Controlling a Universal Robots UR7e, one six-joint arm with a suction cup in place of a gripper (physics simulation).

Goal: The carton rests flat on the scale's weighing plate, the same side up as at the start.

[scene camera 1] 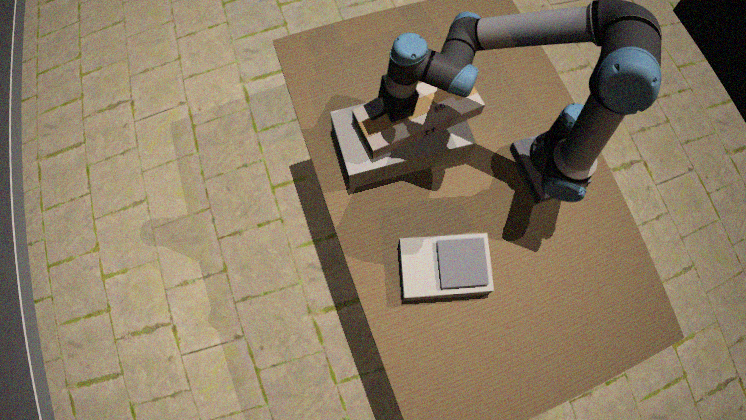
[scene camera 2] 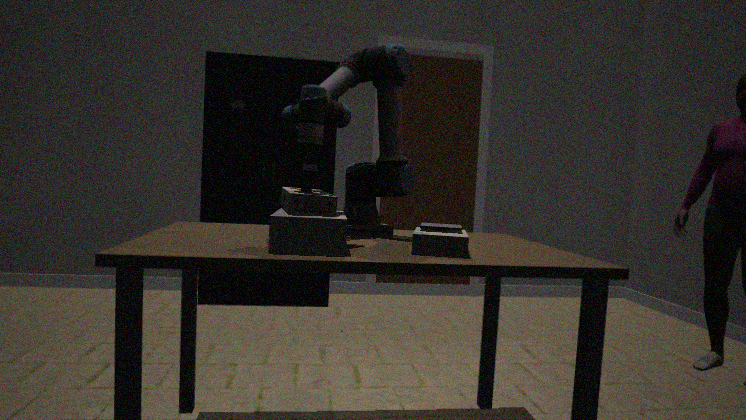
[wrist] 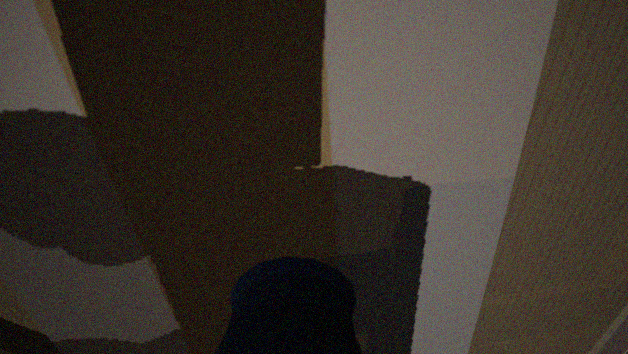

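Seen in the pictures: hand, its tool point: [wrist: 296, 268]; arm's base, origin of its link: [scene camera 2: 360, 224].
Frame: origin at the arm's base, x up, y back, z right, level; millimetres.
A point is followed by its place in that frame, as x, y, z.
The carton [scene camera 1: 383, 138] {121, -466, 203} [scene camera 2: 308, 203] {98, -505, 262} [wrist: 425, 75] {124, -466, 290} is long, off-white, with brown tape along its top and small dark marks on its side. It lies level or nearly so over the grey-white block [scene camera 1: 360, 164] {64, -540, 184} [scene camera 2: 308, 234] {21, -566, 266}; whether a thin gap parts them I cannot tell. My suction gripper [scene camera 1: 400, 117] {113, -411, 259} [scene camera 2: 310, 187] [wrist: 292, 295] points down onto the taped top, nearer the carton's left end in scene camera 1, and appears sealed on it; the contact itself is hidden. The scale [scene camera 1: 417, 273] {26, -528, -133} [scene camera 2: 440, 245] {-2, -558, -104} stands apart, its grey weighing plate [scene camera 1: 463, 262] {42, -412, -161} [scene camera 2: 441, 226] {42, -455, -145} bare.
The block and the scale stand on a wooden table [scene camera 1: 522, 323] {-33, -320, -377} [scene camera 2: 182, 242] {-33, -368, 597}, with the scale nearer the bottom in scene camera 1. My arm's base [scene camera 1: 537, 172] {5, -76, -22} is at the table's right side there. A person [scene camera 2: 725, 172] stands right of the table in scene camera 2.
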